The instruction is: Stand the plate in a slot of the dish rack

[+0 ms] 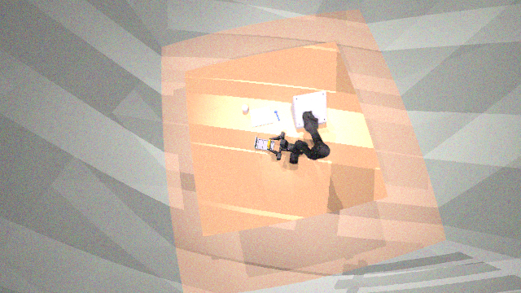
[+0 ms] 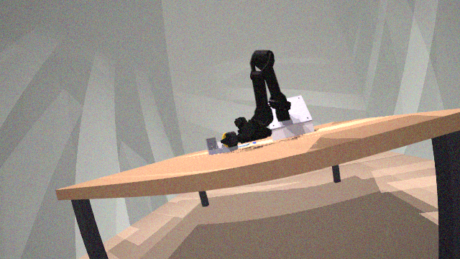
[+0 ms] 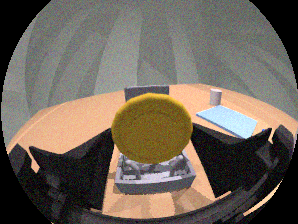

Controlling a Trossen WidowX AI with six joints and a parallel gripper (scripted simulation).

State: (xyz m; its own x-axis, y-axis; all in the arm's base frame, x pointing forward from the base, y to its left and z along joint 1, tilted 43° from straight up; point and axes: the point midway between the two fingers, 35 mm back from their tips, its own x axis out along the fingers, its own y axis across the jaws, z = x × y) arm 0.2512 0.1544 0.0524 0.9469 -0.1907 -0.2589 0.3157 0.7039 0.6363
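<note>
Now: gripper tip 10 mm past the yellow plate. Round my gripper tip: light blue mat (220 mm to the right, 50 mm below, 20 mm ahead); then grey dish rack (30 mm below, 20 mm ahead, 10 mm to the right); then blue utensil (220 mm to the right, 100 mm behind, 50 mm below).
</note>
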